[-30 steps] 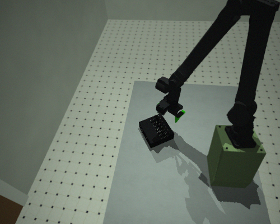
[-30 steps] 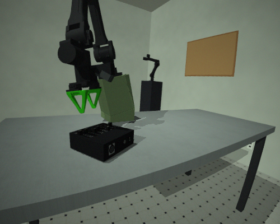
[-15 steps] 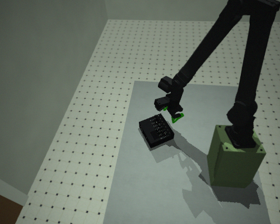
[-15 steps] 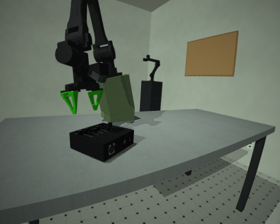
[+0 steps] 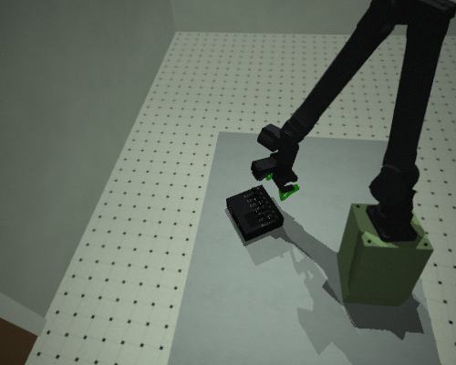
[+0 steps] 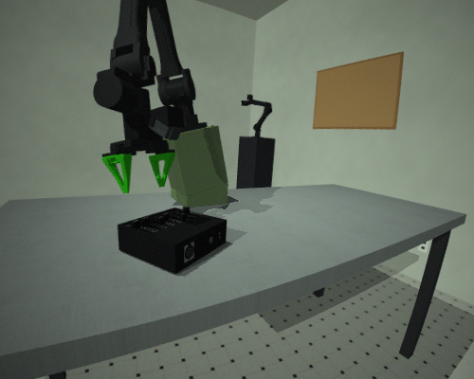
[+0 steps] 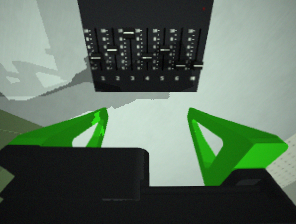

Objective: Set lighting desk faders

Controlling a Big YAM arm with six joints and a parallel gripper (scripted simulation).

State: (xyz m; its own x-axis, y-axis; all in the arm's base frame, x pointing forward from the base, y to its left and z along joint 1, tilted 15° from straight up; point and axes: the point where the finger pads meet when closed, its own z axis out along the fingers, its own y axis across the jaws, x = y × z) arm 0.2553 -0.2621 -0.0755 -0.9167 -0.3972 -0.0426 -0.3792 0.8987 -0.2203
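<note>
Right now my hand is 7 cm short of the channel 3 fader cap, 5 cm to the right of it and 5 cm above it. Also, from my hand: channel 4 fader cap: 5 cm ahead, 2 cm to the left, 5 cm below.
</note>
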